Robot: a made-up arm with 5 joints.
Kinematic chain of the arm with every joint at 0, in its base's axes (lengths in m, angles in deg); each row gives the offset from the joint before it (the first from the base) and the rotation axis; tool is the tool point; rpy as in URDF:
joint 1: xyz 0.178 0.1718 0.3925 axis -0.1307 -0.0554 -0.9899
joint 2: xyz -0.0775 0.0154 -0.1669 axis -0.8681 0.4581 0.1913
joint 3: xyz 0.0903 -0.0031 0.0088 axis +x
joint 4: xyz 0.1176 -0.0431 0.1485 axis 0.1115 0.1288 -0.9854
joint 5: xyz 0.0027 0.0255 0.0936 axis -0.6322 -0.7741 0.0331
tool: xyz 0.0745 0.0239 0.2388 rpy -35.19 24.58 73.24
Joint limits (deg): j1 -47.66..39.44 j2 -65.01..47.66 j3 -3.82..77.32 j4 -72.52..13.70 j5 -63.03..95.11
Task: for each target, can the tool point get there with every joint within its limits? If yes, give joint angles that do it. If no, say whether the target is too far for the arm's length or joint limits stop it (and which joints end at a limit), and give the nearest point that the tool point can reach.
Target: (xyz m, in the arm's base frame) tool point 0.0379 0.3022 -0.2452
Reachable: no: joint limits stop it (at a limit: joint 1, joint 2, joint 3, joint 4) | nearest point 0.0461 0.1317 -0.0487 | short by 0.260 m
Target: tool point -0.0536 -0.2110 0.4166
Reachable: yes | joints 20.18 -44.69 48.28 5.51 48.47
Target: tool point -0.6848 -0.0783 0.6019
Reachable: no: too far | nearest point -0.2477 -0.0238 0.4593 | short by 0.463 m
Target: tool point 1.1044 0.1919 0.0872
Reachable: no: too far | nearest point 0.6680 0.1330 0.1623 | short by 0.447 m
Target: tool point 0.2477 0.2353 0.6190
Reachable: yes | joints -0.85 33.48 36.30 -25.87 53.46
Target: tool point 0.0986 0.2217 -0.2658
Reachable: no: joint limits stop it (at a limit: joint 1, joint 2, joint 3, joint 4) | nearest point 0.0388 0.1242 -0.0545 | short by 0.240 m
